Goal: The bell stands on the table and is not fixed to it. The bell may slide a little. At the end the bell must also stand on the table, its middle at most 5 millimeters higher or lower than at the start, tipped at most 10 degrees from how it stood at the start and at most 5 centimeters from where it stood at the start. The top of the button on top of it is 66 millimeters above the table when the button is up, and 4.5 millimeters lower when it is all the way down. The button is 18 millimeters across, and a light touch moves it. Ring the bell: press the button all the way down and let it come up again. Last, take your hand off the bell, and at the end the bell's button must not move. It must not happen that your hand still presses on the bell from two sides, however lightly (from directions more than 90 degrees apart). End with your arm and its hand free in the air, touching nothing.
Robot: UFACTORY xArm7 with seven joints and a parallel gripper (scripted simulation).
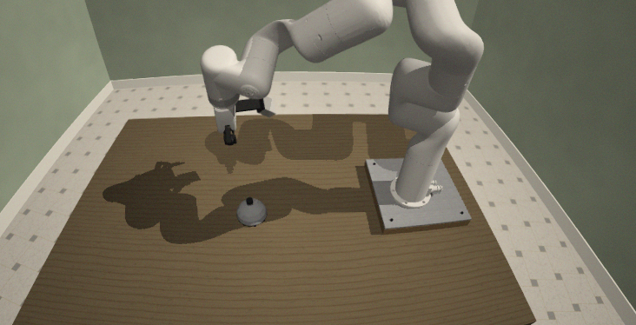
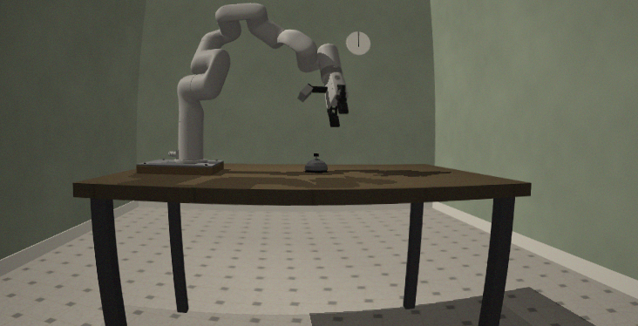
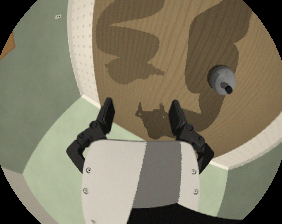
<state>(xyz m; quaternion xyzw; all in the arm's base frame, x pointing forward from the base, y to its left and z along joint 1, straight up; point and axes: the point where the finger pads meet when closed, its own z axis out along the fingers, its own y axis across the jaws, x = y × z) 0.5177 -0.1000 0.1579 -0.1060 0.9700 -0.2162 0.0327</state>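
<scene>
My gripper is now 150 mm to the right of the bell button, 130 mm above it and 60 mm past it. Also, from my hand: silver dome bell: 150 mm to the left, 150 mm below, 60 mm behind.
</scene>
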